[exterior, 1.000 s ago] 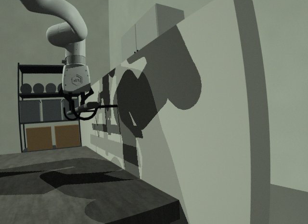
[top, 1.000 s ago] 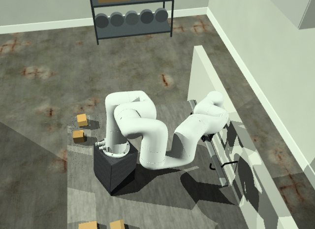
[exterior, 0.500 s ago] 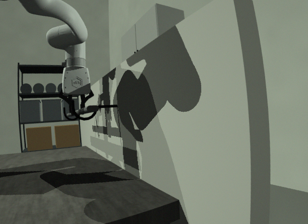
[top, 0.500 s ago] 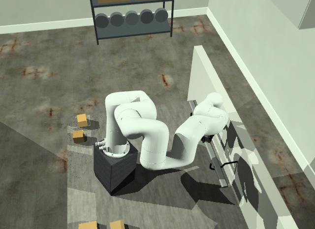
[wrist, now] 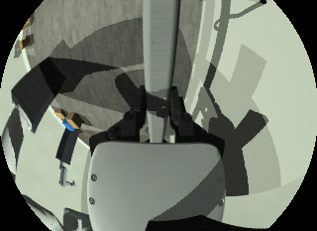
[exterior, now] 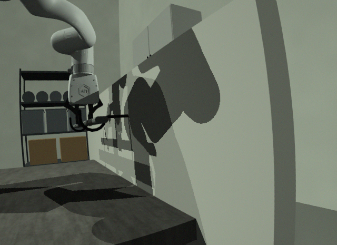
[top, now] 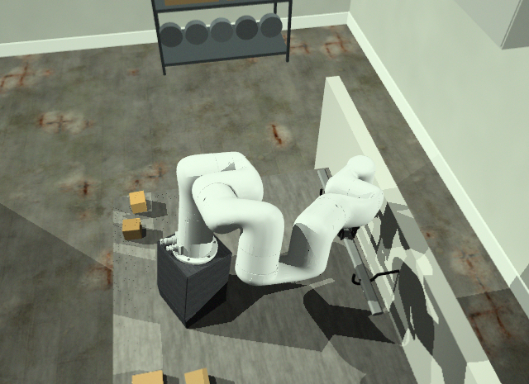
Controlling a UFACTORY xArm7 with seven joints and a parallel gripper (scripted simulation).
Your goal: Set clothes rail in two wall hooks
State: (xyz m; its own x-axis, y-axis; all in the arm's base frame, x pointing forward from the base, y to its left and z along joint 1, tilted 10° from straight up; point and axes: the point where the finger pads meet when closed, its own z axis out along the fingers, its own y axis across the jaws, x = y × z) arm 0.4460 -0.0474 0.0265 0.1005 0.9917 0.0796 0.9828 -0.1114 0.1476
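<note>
The clothes rail is 1 cm below my hand. Round my hand: pale wall panel 41 cm below, 12 cm ahead, 1 cm to the right.
</note>
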